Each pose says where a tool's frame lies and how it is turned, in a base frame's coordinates. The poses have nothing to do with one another.
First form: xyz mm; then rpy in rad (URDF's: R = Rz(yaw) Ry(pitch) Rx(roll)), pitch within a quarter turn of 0, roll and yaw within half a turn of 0.
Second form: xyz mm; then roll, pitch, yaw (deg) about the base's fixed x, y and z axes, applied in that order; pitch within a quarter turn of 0, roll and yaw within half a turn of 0. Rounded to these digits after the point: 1 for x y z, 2 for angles.
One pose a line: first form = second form
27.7 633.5 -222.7 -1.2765 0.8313 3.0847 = 27.7 633.5 -222.7 -73.14 47.63 176.74
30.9 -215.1 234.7 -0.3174 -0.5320 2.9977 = 30.9 -215.1 234.7 -18.19 -30.48 171.76
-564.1 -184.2 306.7 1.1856 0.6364 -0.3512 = -564.1 -184.2 306.7 67.93 36.46 -20.12
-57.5 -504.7 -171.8 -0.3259 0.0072 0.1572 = -57.5 -504.7 -171.8 -18.67 0.41 9.01
